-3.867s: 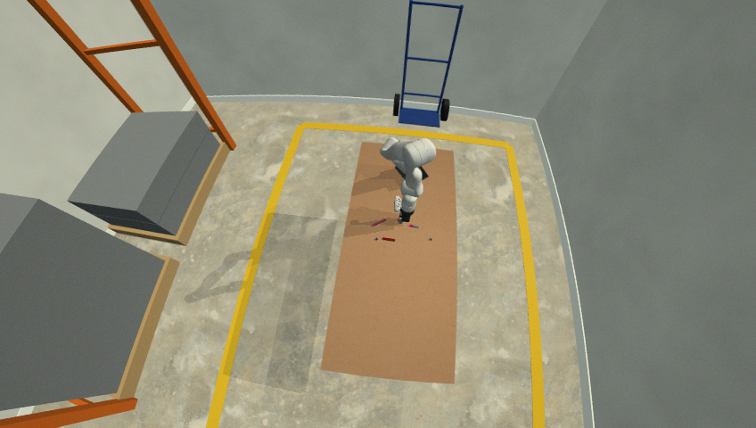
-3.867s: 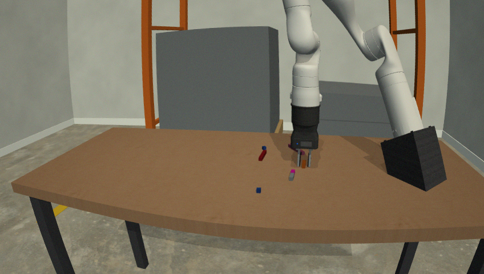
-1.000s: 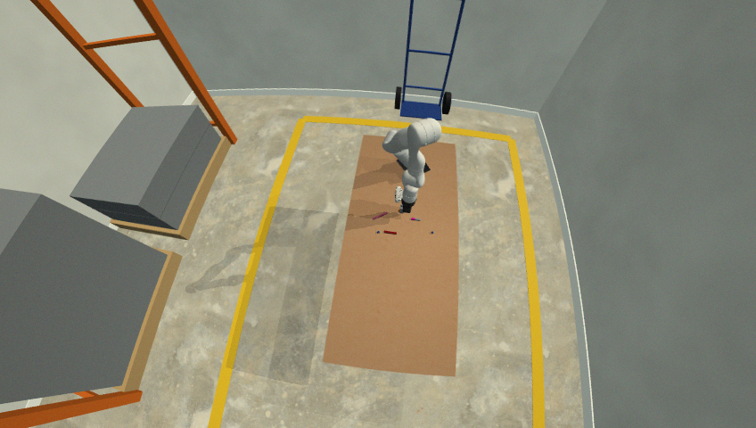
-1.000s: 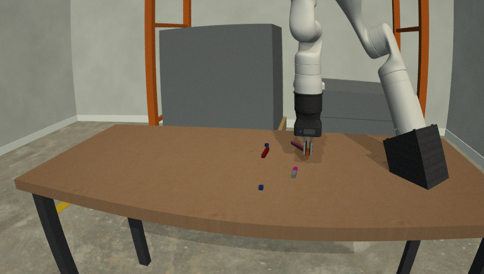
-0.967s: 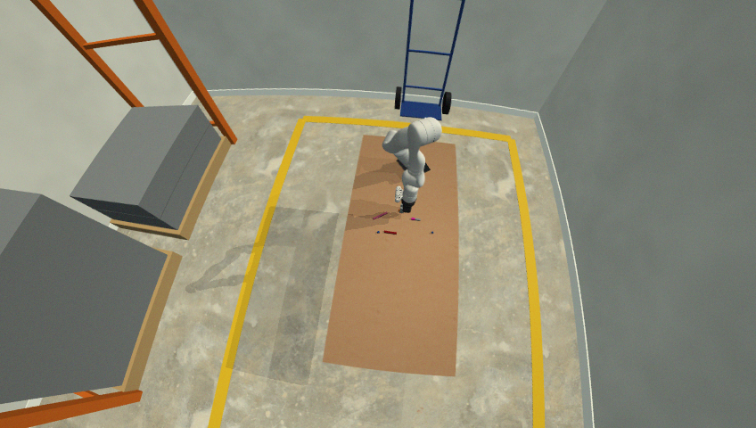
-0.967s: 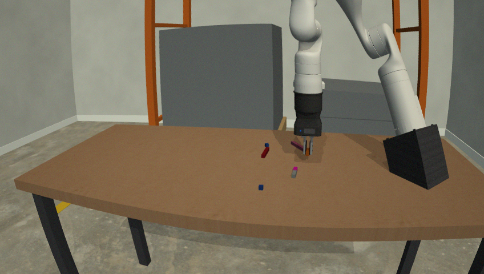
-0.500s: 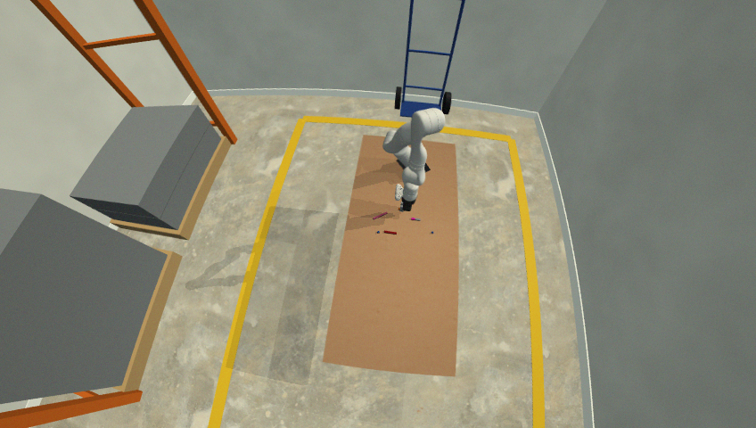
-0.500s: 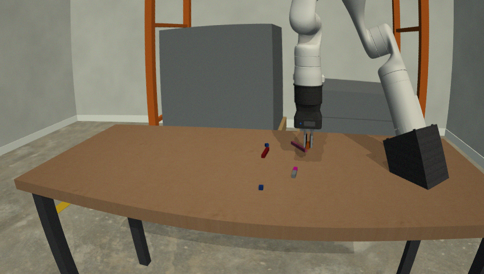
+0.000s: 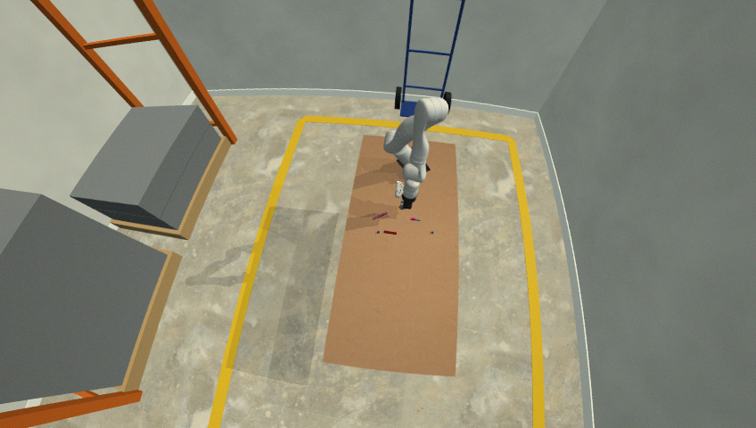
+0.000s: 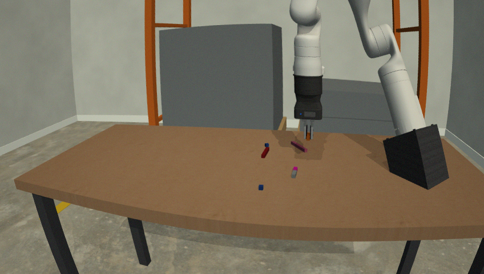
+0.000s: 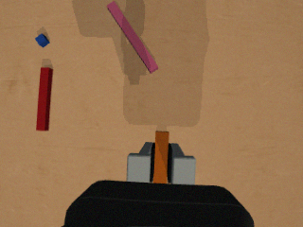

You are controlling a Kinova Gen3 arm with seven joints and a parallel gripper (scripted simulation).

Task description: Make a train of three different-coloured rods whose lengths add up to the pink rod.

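Now: the grey rod 100 mm to the left of my hand, 80 mm below it and 40 mm ahead of it. From my hand the other things lie so: orange rod 10 mm below; magenta rod 80 mm below, 70 mm to the left, 30 mm ahead; pink rod 120 mm to the right, 80 mm below, 20 mm ahead.
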